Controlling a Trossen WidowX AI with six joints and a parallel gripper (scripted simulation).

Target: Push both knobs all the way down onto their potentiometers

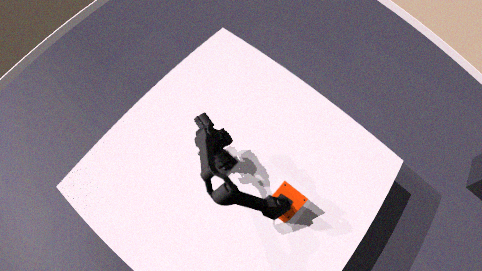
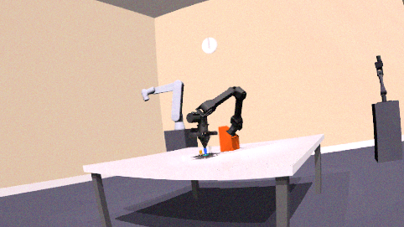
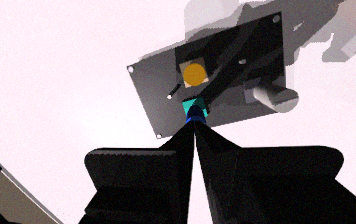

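Now: the blue knob 1 cm below my gripper tip.
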